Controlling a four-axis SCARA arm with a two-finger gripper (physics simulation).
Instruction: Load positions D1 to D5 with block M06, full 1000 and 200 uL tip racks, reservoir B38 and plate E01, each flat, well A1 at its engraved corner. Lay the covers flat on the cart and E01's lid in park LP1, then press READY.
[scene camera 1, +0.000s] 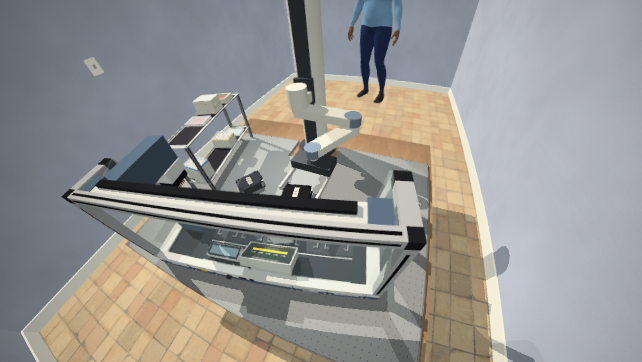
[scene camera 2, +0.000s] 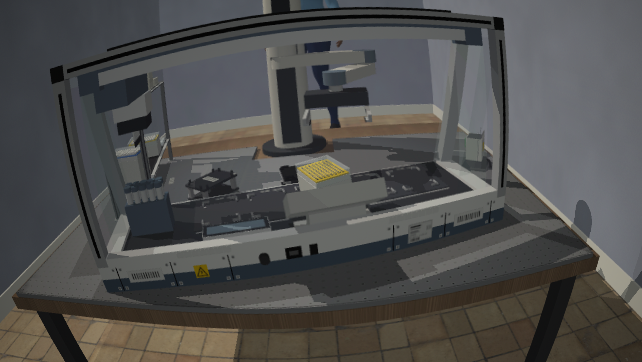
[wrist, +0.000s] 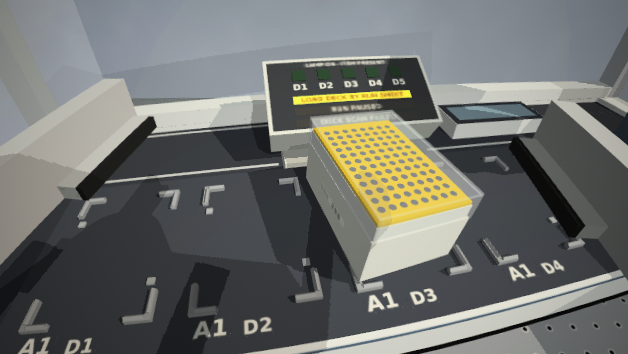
My gripper (scene camera 1: 297, 193) holds nothing.
My gripper is seen too in the wrist view (wrist: 328, 109).
